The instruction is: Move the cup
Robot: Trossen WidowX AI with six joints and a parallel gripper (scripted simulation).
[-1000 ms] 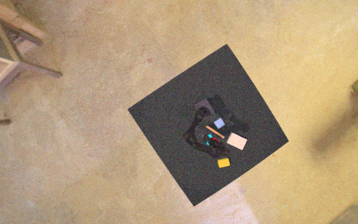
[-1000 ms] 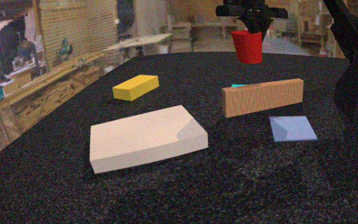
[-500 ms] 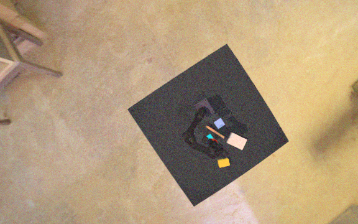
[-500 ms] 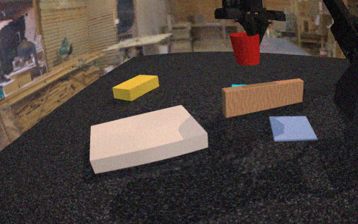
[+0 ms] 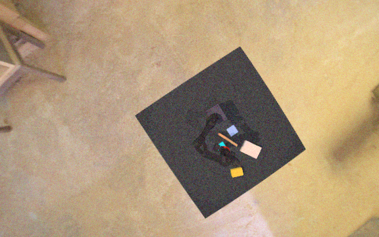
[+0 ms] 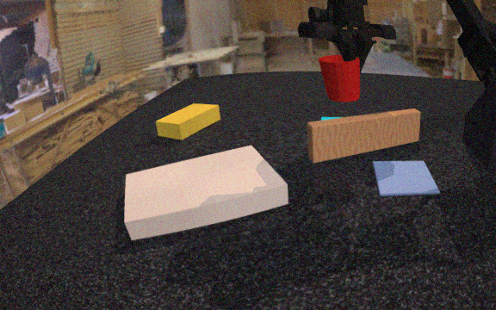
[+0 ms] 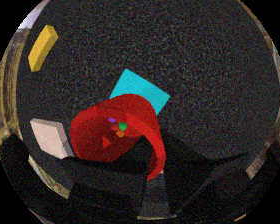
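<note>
Right now the cyan pad is 20 mm ahead of my gripper tip, 20 mm to the left of it and 100 mm below it. From my gripper tip the other things lie so: pale blue pad 80 mm behind, 190 mm to the left, 100 mm below; then red cup 20 mm ahead, 20 mm to the left; then wooden block 30 mm behind, 100 mm to the left, 70 mm below.
</note>
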